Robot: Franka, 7 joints.
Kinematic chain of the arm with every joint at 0, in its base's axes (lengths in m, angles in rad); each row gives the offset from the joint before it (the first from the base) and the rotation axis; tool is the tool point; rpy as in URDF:
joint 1: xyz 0 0 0.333 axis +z
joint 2: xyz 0 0 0 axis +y
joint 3: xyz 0 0 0.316 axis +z
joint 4: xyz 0.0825 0 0 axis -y
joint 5: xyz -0.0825 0 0.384 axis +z
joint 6: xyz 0 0 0 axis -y
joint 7: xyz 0.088 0 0 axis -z
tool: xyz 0 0 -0.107 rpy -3.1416 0 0
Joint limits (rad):
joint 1: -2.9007..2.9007
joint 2: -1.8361..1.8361
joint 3: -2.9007..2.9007
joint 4: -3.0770..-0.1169
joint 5: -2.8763..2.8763
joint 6: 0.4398..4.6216
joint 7: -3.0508..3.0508
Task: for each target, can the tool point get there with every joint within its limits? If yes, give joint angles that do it. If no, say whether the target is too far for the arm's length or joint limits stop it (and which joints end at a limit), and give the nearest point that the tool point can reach.
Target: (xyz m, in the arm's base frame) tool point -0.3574 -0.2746 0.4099
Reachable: yes | joints -1.0553 -0.9970 -1.1335 -2.5194 1.3498 3.2824 0.3265
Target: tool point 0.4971 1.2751 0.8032
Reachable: no: too far | nearest point 0.2947 0.7559 0.6118 | short by 0.589 m
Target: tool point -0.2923 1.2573 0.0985
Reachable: no: too far | nearest point -0.1911 0.8222 0.1797 | short by 0.454 m
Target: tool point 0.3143 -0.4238 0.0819
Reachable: yes | joints -1.9129 1.3786 0.9215 -2.2360 -0.1748 3.9057 0.4308
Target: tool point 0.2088 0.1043 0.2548
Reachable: yes | joints 2.3185 1.4744 -1.6590 -2.7640 -2.4082 3.8287 -1.5825
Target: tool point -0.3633 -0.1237 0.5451
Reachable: yes | joints 1.8257 0.9429 1.8029 -2.6097 -0.7795 4.2455 1.7063
